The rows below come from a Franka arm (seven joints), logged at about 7 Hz.
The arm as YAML. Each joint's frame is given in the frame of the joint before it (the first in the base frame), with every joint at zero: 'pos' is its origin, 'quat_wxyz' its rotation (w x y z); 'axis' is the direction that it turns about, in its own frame. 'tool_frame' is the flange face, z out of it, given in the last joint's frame.
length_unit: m
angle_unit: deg
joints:
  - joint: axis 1
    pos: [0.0, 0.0, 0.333]
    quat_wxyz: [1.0, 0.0, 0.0, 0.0]
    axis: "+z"
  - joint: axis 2
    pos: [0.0, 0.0, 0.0]
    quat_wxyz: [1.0, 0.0, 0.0, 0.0]
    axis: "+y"
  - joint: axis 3
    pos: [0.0, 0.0, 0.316]
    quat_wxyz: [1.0, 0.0, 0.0, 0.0]
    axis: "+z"
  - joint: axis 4
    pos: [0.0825, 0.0, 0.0]
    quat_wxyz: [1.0, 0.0, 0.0, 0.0]
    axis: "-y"
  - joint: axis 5
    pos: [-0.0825, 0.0, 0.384]
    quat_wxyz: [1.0, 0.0, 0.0, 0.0]
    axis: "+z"
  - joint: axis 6
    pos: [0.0, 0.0, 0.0]
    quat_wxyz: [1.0, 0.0, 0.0, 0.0]
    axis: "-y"
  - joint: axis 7
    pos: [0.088, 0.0, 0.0]
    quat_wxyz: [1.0, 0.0, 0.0, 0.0]
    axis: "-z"
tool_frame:
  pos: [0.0, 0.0, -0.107]
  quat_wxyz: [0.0, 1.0, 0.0, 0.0]
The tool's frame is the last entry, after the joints.
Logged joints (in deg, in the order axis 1, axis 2, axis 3, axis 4, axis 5, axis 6, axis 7), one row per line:
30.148, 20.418, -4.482, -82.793, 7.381, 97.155, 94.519
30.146, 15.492, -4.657, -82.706, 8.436, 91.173, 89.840
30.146, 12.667, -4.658, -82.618, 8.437, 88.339, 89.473
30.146, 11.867, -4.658, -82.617, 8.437, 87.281, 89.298
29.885, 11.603, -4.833, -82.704, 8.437, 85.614, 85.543
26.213, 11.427, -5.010, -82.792, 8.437, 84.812, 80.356
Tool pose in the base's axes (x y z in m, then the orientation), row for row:
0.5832, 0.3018, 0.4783, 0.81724, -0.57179, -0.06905, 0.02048
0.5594, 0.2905, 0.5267, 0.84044, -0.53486, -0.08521, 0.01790
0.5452, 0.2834, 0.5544, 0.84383, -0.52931, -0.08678, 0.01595
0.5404, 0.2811, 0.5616, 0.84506, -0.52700, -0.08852, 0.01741
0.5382, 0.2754, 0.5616, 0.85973, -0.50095, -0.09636, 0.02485
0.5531, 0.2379, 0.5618, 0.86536, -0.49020, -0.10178, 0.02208
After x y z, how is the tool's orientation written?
As a quaternion, x y z w.
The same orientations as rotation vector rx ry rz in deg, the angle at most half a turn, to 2 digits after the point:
145.21, -101.60, -12.27
149.58, -95.19, -15.17
150.37, -94.32, -15.46
150.45, -93.82, -15.76
152.35, -88.77, -17.08
153.61, -87.02, -18.07

